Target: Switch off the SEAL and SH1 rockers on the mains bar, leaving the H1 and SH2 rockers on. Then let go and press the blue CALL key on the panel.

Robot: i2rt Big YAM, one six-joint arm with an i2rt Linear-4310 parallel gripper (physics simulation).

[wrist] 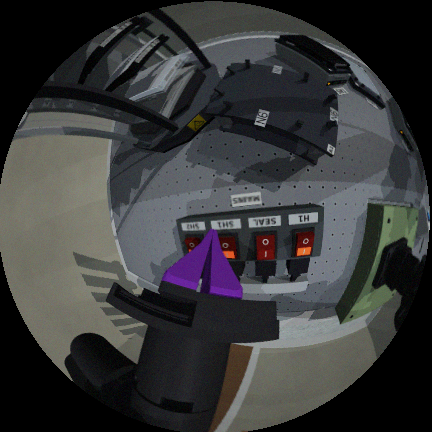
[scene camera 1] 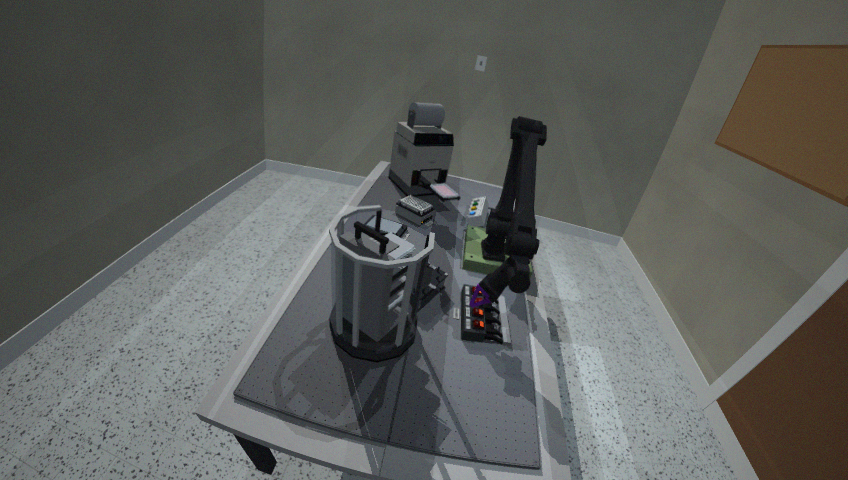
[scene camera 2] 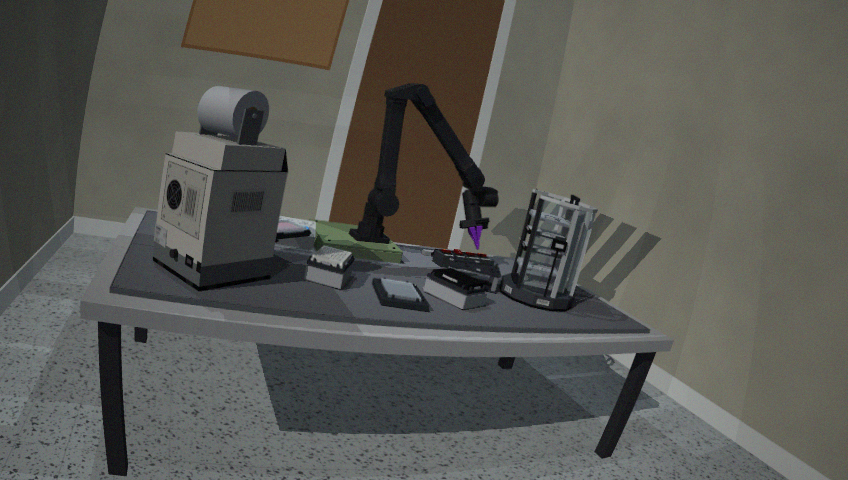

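Pixels of known places: gripper, between the fingertips: [wrist: 211, 232] [scene camera 1: 470, 305] [scene camera 2: 477, 249]; arm's base, origin of its link: [scene camera 1: 492, 252] [scene camera 2: 368, 238].
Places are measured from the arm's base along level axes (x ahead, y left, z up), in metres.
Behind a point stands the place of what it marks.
Observation:
The dark mains bar [scene camera 1: 474, 336] @[x 0.090, y 0.434, z -0.018 m] [scene camera 2: 452, 260] [wrist: 286, 241] @[x 0.083, y 0.276, z 0.000 m] has a row of red rockers. In the wrist view, the H1 rocker [wrist: 304, 243] @[x 0.083, y 0.254, z 0.010 m] and SH1 rocker [wrist: 228, 246] @[x 0.085, y 0.350, z 0.011 m] show lit orange ends; the SEAL rocker [wrist: 265, 247] @[x 0.082, y 0.304, z 0.010 m] is unlit. The SH2 rocker [wrist: 192, 244] @[x 0.088, y 0.402, z 0.012 m] is partly hidden by a finger, with a little orange showing. My gripper [scene camera 1: 473, 305] @[x 0.112, y 0.359, z 0.033 m] [scene camera 2: 477, 247] @[x 0.112, y 0.359, z 0.033 m] [wrist: 211, 232] @[x 0.112, y 0.359, z 0.033 m] is shut and empty, purple tips pointing down above the bar. In the wrist view the tips overlap the SH1 label's lower left edge. The panel [scene camera 1: 480, 202] @[x 0.030, y -0.368, z 0.031 m] with its blue CALL key [scene camera 1: 472, 212] @[x 0.076, y -0.251, z 0.028 m] stands beyond the arm's base.
A tall round plate carousel [scene camera 1: 374, 285] @[x 0.376, y 0.554, z 0.226 m] [scene camera 2: 550, 249] @[x 0.472, y 0.363, z 0.143 m] stands beside the bar. The green arm base [scene camera 1: 476, 255] @[x 0.068, y 0.040, z -0.002 m] [scene camera 2: 333, 237] @[x 0.031, y -0.137, z -0.003 m] [wrist: 362, 260] @[x 0.004, y 0.085, z -0.033 m] lies between bar and panel. A large grey machine [scene camera 1: 422, 154] @[x 0.347, y -0.445, z 0.190 m] [scene camera 2: 243, 220] @[x 0.452, y -0.526, z 0.118 m], a white-topped box [scene camera 1: 415, 208] [scene camera 2: 330, 267] and a black-topped box [scene camera 2: 458, 288] @[x 0.489, y 0.062, z 0.012 m] stand on the table.

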